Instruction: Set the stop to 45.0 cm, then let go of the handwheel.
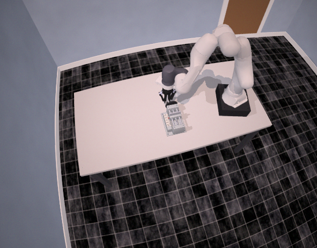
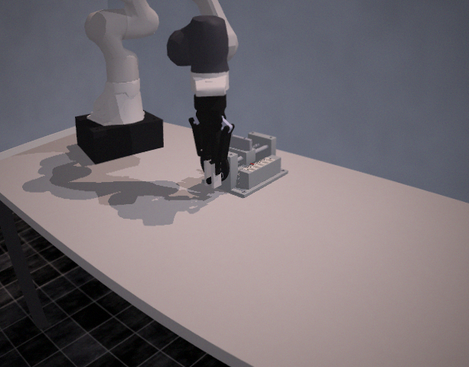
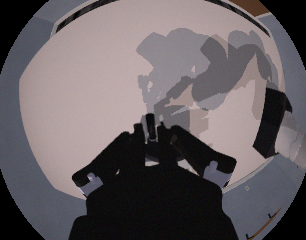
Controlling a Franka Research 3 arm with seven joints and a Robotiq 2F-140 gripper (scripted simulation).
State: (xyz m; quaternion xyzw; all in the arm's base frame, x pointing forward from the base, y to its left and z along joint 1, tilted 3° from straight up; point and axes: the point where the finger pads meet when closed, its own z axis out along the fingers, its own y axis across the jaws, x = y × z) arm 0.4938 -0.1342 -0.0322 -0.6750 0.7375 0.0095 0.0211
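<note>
My gripper is now 20 mm to the right of the black handwheel and 10 mm above it. From my hand the other things lie so: grey stop fixture: 130 mm to the left, 20 mm above.
</note>
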